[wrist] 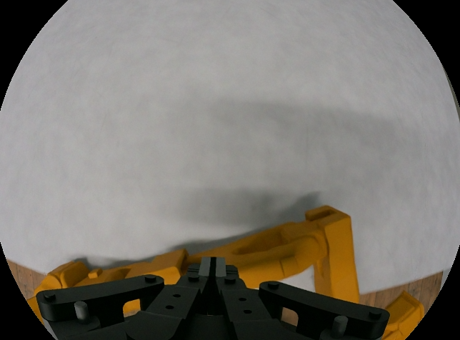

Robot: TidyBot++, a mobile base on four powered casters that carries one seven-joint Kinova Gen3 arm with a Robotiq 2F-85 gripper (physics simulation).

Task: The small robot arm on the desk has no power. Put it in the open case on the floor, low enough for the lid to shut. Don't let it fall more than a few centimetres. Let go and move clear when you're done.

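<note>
The small robot arm (pixel 280 250) is orange-yellow and lies across the lower part of the wrist view, on the pale grey desk top (pixel 200 125). An upright bracket-like part of it stands at the right, and its parts at both sides reach out over the desk's edge in the picture. My gripper (pixel 212 271) is shut and empty. Its fingertips show in front of the arm's middle; whether they touch it I cannot tell. The gripper's linkages hide part of the arm. The open case does not show in the wrist view.
The desk's near edge runs along the bottom of the view, with wooden floor (pixel 432 286) beyond it at both lower corners. Soft shadows fall on the desk top behind the small arm.
</note>
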